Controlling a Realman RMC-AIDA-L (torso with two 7-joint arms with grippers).
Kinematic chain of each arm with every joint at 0, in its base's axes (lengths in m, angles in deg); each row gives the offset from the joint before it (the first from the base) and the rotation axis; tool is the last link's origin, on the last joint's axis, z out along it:
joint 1: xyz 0 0 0.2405 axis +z
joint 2: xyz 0 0 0 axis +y
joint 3: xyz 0 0 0.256 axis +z
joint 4: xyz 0 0 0 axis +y
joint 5: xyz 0 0 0.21 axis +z
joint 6: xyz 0 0 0 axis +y
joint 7: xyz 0 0 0.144 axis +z
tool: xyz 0 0 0
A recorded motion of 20 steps. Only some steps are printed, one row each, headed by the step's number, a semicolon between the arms.
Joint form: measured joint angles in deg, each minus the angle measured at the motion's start. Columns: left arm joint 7, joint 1, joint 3, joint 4, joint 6, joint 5, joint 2; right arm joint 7, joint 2, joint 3, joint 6, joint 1, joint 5, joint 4.
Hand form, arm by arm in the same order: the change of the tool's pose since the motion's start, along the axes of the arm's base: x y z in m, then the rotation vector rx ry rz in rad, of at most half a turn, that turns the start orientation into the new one. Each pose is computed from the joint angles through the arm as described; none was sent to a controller.
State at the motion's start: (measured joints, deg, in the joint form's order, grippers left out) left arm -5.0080 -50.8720 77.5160 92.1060 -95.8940 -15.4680 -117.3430; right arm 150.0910 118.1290 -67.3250 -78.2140 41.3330 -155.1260 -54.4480
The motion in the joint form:
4: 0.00 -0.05 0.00 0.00 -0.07 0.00 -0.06; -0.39 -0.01 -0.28 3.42 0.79 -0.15 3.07
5: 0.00 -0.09 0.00 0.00 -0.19 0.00 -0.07; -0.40 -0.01 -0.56 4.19 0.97 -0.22 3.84
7: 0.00 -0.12 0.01 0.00 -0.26 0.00 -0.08; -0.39 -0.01 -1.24 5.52 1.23 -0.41 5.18
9: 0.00 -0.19 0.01 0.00 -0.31 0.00 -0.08; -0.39 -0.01 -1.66 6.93 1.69 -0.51 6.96
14: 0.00 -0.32 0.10 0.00 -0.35 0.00 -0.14; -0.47 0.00 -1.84 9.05 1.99 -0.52 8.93
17: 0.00 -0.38 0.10 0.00 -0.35 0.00 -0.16; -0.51 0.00 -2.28 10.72 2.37 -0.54 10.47
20: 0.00 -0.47 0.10 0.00 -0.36 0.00 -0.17; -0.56 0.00 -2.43 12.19 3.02 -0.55 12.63
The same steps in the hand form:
4: 0.0003 -0.0002 -0.0004 -0.0015 -0.0002 0.0000; 0.0044 0.0044 -0.0062 0.0143 -0.0076 0.0079
5: 0.0004 -0.0004 -0.0005 -0.0029 0.0005 0.0008; 0.0056 0.0050 -0.0081 0.0148 -0.0120 0.0093
7: 0.0006 -0.0005 -0.0006 -0.0038 0.0010 0.0011; 0.0081 0.0055 -0.0117 0.0136 -0.0229 0.0122
9: 0.0010 -0.0006 -0.0006 -0.0043 0.0014 0.0005; 0.0108 0.0061 -0.0159 0.0122 -0.0302 0.0110
14: 0.0020 -0.0008 -0.0013 -0.0064 0.0021 -0.0020; 0.0151 0.0072 -0.0198 0.0214 -0.0342 0.0097
17: 0.0025 -0.0007 -0.0014 -0.0067 0.0019 -0.0031; 0.0174 0.0084 -0.0232 0.0259 -0.0410 0.0137
20: 0.0031 -0.0007 -0.0015 -0.0069 0.0018 -0.0045; 0.0202 0.0087 -0.0275 0.0243 -0.0456 0.0095

